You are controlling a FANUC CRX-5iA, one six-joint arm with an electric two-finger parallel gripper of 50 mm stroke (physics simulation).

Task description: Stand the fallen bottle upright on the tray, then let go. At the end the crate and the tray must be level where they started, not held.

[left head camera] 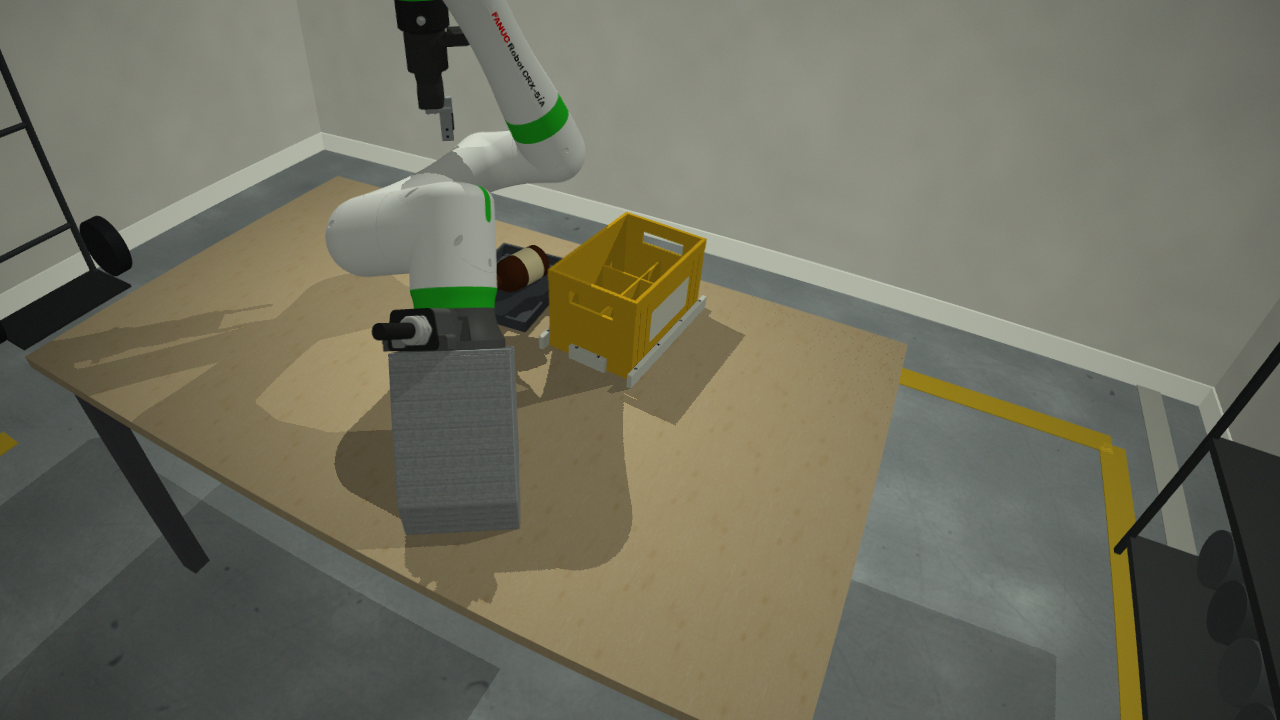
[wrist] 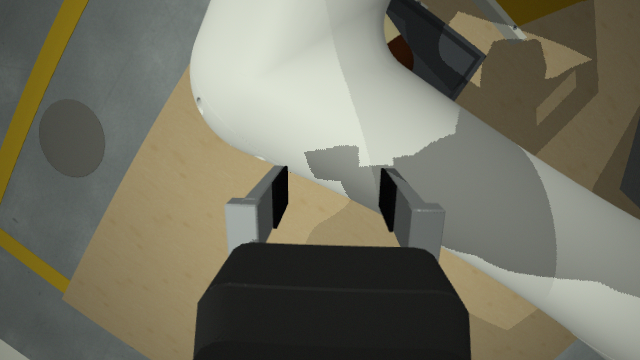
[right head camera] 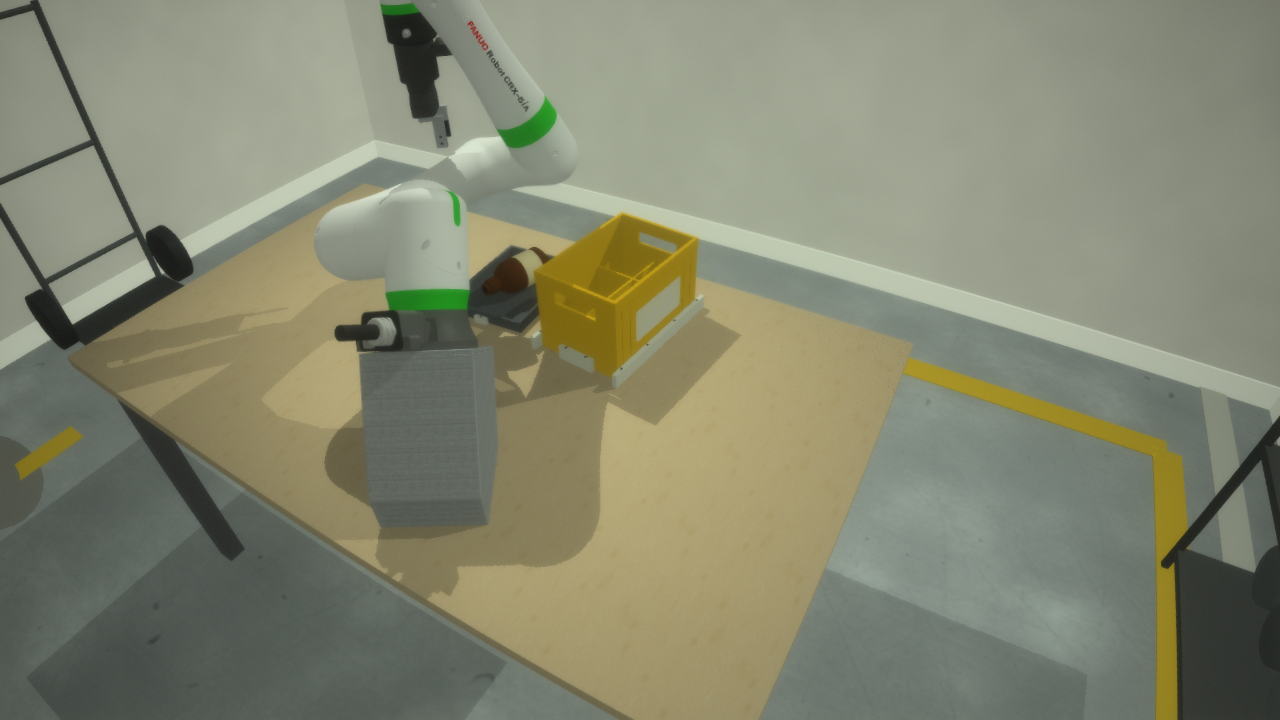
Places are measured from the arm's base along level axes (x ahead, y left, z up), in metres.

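Pixels of known places: gripper, fingertip midpoint: (left head camera: 448, 134) (wrist: 333, 186) (right head camera: 444, 141); arm's base, link origin: (left head camera: 456, 349) (right head camera: 430, 349).
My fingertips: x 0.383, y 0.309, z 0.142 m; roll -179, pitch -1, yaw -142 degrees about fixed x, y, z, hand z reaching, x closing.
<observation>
For each thing: its top centre in the pictures, then the offset to it from my fingertips.
- brown bottle with a cream label, top centre: (wrist: 388, 53) (left head camera: 512, 258) (right head camera: 511, 260) dx +0.014, dy -0.130, dz -0.250 m
- dark grey tray, top centre: (wrist: 380, 59) (left head camera: 513, 279) (right head camera: 514, 280) dx +0.015, dy -0.129, dz -0.303 m
- yellow crate, top centre: (left head camera: 631, 253) (right head camera: 618, 253) dx +0.022, dy -0.400, dz -0.154 m
The brown bottle with a cream label (left head camera: 512, 274) (right head camera: 512, 274) (wrist: 401, 51) lies on its side in the dark grey tray (right head camera: 503, 312) (wrist: 431, 47). In the right head view its neck points toward the robot's base. The arm hides part of the bottle and tray in the left head and wrist views. The yellow crate (left head camera: 586, 315) (right head camera: 572, 324) stands level beside the tray, with dividers inside; its edge shows at the top right of the wrist view. My gripper (left head camera: 447, 136) (right head camera: 441, 142) (wrist: 333, 186) is open and empty, high above the table, apart from the bottle, tray and crate.
White guide strips (left head camera: 666, 343) (right head camera: 657, 342) edge the crate's base. The arm's base stands on a grey block (left head camera: 456, 438) (right head camera: 427, 438). In the wrist view the white arm (wrist: 280, 100) passes below the fingers, between them and the tray. A hand truck's wheel (left head camera: 105, 245) (right head camera: 170, 252) shows at left.
</observation>
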